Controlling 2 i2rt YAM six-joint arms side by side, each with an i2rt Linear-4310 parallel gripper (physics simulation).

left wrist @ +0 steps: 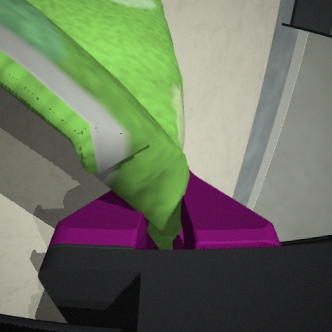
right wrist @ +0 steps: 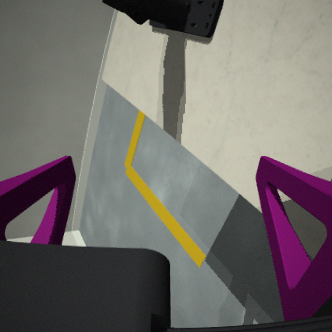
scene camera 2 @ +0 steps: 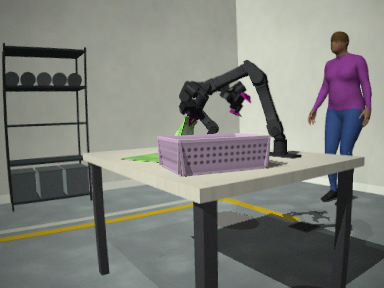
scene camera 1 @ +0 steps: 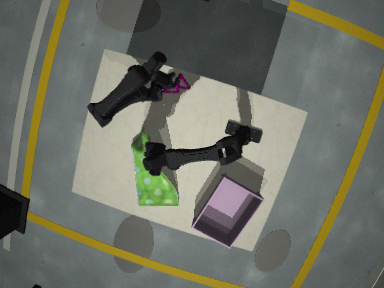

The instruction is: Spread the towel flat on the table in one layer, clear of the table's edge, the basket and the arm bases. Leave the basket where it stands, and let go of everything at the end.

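The green dotted towel (scene camera 1: 156,192) (scene camera 2: 145,158) (left wrist: 135,60) lies partly on the pale table (scene camera 1: 102,165) (scene camera 2: 305,167). One end is bunched and raised to my left gripper (scene camera 2: 190,119) (left wrist: 167,220), which is shut on it above the table. In scene camera 1, the left fingertips are hidden under the arm. The left wrist view shows a folded-over edge with a pale band. Whether the lower part is one layer, I cannot tell. My right gripper (scene camera 1: 182,89) (scene camera 2: 244,108) (right wrist: 165,166) is open and empty, raised apart from the towel. The lilac basket (scene camera 1: 227,192) (scene camera 2: 169,155) stands upright, right of the towel in scene camera 1.
The left arm's base plate (scene camera 1: 251,134) (scene camera 2: 287,155) (right wrist: 202,20) is on the table, above the basket in scene camera 1. The left arm crosses between it and the towel. A shelf rack (scene camera 2: 85,120) and a standing person (scene camera 2: 343,87) are beyond the table.
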